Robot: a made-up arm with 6 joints.
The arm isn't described. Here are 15 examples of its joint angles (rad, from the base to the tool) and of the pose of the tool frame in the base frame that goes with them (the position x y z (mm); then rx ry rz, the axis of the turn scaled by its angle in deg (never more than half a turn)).
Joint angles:
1: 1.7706 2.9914 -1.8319 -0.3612 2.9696 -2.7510
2: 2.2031 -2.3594 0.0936 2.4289 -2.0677 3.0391
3: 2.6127 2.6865 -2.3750 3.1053 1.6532 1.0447
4: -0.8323 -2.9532 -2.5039 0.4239 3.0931 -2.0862
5: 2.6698 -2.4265 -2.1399 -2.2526 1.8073 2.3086
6: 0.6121 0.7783 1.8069 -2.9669 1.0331 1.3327
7: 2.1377 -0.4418 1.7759 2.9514 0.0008 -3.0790
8: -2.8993 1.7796 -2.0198 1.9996 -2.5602 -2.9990
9: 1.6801 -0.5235 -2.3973 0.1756 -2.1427 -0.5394
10: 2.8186 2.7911 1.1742 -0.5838 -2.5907 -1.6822
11: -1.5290 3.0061 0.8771 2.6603 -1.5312 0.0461
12: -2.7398 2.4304 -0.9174 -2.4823 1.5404 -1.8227
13: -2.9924 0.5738 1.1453 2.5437 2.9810 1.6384
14: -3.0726 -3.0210 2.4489 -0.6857 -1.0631 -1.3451
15: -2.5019 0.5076 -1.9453 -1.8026 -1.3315 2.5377
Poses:
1: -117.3 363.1 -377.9 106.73 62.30 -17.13
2: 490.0 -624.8 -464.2 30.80 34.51 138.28
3: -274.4 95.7 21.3 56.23 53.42 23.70
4: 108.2 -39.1 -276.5 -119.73 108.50 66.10
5: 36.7 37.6 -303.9 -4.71 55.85 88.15
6: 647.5 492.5 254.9 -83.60 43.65 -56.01
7: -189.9 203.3 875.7 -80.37 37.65 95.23
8: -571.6 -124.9 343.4 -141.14 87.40 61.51
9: 0.8 -294.4 344.5 -62.57 35.77 46.99
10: -55.8 -75.9 -704.0 -69.79 -49.33 89.65
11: -23.3 294.4 -720.6 -60.84 18.41 97.45
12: -793.8 -303.5 -197.8 -19.55 -35.91 -76.58
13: -631.6 -158.7 675.1 80.65 41.00 109.99
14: 430.0 -95.7 -112.2 75.03 50.09 42.14
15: 219.3 -58.3 814.7 -64.81 78.54 -130.07
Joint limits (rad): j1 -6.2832..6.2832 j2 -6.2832..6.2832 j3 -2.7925..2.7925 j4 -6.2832..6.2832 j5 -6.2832..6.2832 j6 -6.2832..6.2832
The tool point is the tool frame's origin. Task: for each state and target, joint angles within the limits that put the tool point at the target. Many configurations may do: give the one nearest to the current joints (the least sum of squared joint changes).
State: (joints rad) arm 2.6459 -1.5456 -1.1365 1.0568 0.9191 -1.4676
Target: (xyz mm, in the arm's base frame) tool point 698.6 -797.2 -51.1
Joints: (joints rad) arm 2.4237 -1.4157 -0.9049 1.0278 0.9004 -1.4676
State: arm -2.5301 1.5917 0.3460 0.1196 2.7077 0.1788
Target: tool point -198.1 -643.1 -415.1
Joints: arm -1.9603 1.9975 0.6836 0.1571 2.6488 0.1788
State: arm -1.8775 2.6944 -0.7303 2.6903 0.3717 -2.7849
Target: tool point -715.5 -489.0 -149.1
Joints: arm -2.6276 2.5501 -1.2946 2.7688 0.4913 -2.7849
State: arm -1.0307 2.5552 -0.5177 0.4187 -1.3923 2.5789
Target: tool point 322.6 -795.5 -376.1
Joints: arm -1.1802 2.4866 -0.6018 0.4325 -1.4259 2.5789
